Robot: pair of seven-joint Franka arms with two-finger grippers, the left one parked.
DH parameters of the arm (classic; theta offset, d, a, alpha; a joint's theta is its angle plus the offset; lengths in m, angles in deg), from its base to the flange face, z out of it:
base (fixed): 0 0 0 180
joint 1: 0 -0.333 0 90
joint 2: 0 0 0 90
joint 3: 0 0.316 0.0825 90
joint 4: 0 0 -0.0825 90
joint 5: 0 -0.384 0 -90
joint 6: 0 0 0.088 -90
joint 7: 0 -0.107 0 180
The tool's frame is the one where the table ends.
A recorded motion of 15 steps. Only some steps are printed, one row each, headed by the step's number.
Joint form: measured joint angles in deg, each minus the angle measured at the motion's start. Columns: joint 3, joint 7, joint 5, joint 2, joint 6, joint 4, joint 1.
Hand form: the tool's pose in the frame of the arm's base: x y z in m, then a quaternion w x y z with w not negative. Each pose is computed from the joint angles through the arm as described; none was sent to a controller.
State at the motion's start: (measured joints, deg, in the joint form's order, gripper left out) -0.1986 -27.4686 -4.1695 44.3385 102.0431 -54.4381 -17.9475
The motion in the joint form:
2: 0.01 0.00 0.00 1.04 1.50 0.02 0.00
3: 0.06 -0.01 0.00 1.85 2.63 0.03 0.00
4: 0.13 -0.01 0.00 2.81 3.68 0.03 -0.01
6: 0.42 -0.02 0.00 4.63 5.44 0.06 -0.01
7: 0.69 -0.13 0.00 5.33 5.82 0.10 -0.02
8: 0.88 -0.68 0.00 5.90 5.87 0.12 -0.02
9: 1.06 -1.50 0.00 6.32 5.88 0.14 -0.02
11: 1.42 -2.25 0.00 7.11 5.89 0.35 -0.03
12: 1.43 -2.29 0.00 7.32 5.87 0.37 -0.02
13: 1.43 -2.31 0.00 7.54 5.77 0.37 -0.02
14: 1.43 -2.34 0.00 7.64 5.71 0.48 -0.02
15: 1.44 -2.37 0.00 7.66 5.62 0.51 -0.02
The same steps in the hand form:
2: 0.7313 0.2416 0.4114 0.04438 -0.99469 0.09134 -0.01689
3: 0.7341 0.2428 0.4024 0.04565 -0.99455 0.09171 -0.01946
4: 0.7367 0.2442 0.3912 0.04623 -0.99450 0.09182 -0.02005
6: 0.7404 0.2477 0.3697 0.04764 -0.99449 0.09139 -0.01909
7: 0.7407 0.2503 0.3611 0.04832 -0.99454 0.09114 -0.01604
8: 0.7406 0.2519 0.3536 0.04783 -0.99425 0.09510 -0.01125
9: 0.7403 0.2534 0.3481 0.04766 -0.99368 0.10140 -0.00726
11: 0.7398 0.2566 0.3392 0.04792 -0.99319 0.10615 -0.00131
12: 0.7399 0.2566 0.3365 0.04724 -0.99318 0.10660 0.00040
13: 0.7397 0.2565 0.3333 0.04611 -0.99320 0.10683 0.00296
14: 0.7398 0.2566 0.3328 0.04595 -0.99318 0.10708 0.00338
15: 0.7397 0.2566 0.3326 0.04573 -0.99317 0.10725 0.00406

